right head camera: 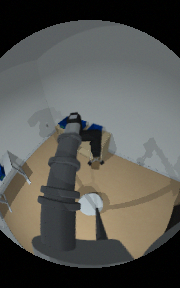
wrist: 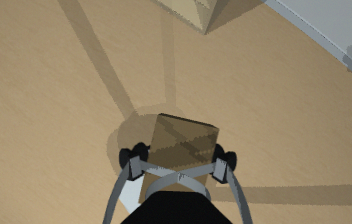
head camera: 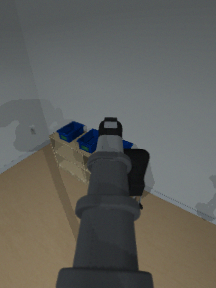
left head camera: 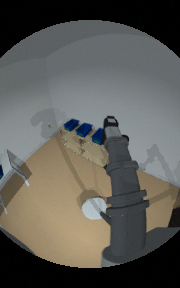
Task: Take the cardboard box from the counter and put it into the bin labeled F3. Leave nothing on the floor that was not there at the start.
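Pixels of known places: gripper, between the fingertips: (right head camera: 95, 163) (wrist: 177, 155); robot's base, origin of its link: (right head camera: 90, 203) (left head camera: 93, 207).
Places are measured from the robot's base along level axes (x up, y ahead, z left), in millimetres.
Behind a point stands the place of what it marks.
Observation:
The cardboard box (wrist: 183, 145) {x 1005, y 389, z -91 mm} (right head camera: 95, 164) {x 1005, y 337, z -86 mm} is held between the two fingertips of my gripper (wrist: 177, 155) {x 955, y 366, z -87 mm} (right head camera: 96, 162) {x 955, y 366, z -87 mm}, slightly tilted, high above the floor. The gripper is shut on it. In the head camera view the arm hides most of the gripper. Three blue bins stand in a row on a light wooden shelf unit: a left bin (head camera: 71, 131) {x 586, y 1585, z 539 mm} (left head camera: 71, 124) {x 581, y 1587, z 524 mm}, a middle bin (head camera: 90, 140) {x 585, y 1388, z 246 mm} (left head camera: 84, 130) {x 576, y 1359, z 207 mm} and a right bin (head camera: 128, 145) {x 666, y 1208, z -201 mm} (left head camera: 99, 135) {x 585, y 1199, z -85 mm}, partly behind the arm. Their green labels are too small to read, so I cannot tell which is F3.
The wooden shelf unit (head camera: 71, 164) {x 51, y 1468, z 595 mm} (wrist: 205, 25) {x 129, y 834, z -200 mm} stands against the wall, ahead and left of the gripper. A white table (left head camera: 17, 167) is at the far left, with part of a blue bin (left head camera: 1, 172) {x 726, y 137, z 1589 mm}. A round white disc (left head camera: 94, 208) {x 187, y -7, z -1 mm} (right head camera: 91, 204) {x 187, y -10, z -24 mm} is low near the robot's base.

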